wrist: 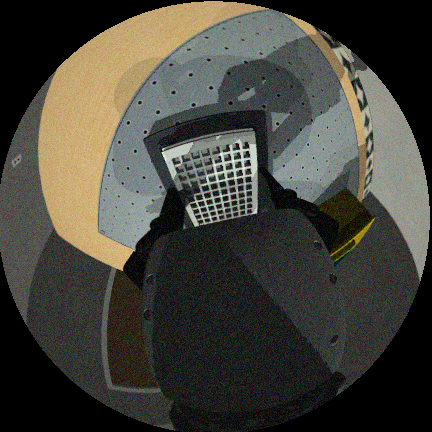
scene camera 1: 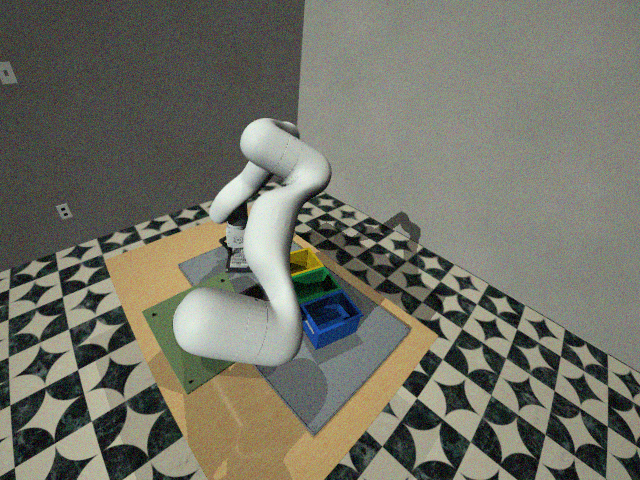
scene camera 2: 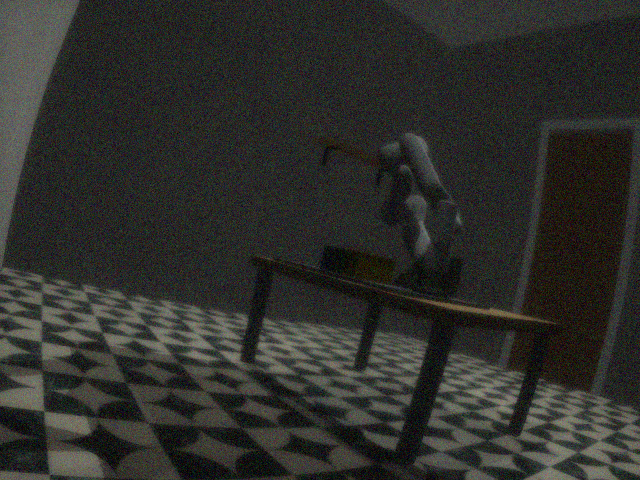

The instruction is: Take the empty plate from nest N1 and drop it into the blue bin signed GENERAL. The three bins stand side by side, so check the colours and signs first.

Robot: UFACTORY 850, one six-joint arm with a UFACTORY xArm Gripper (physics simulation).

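A white gridded plate [scene camera 1: 239, 256] [wrist: 222, 175] lies in a black nest [scene camera 1: 238, 269] [wrist: 210, 124]; its far part shows, its near part is hidden under the gripper body. No nest label is readable. My gripper [wrist: 217, 187] is open and empty, over the plate, with a black finger near each long side; the gap to the plate is unclear. In scene camera 1 the fingertips are hard to make out. The blue bin [scene camera 1: 336, 330] is nearest that camera, beside the green bin [scene camera 1: 314, 296] and the yellow bin [scene camera 1: 310, 260] [wrist: 362, 230]. The blue bin's small sign is unreadable.
A grey perforated board [scene camera 1: 372, 356] [wrist: 150, 100] lies under the bins and nest. A green board [scene camera 1: 165, 330] lies beside it on the wooden table [scene camera 1: 155, 248] [wrist: 80, 125]. The arm hides part of the area between nest and bins in scene camera 1. Scene camera 2 is dark.
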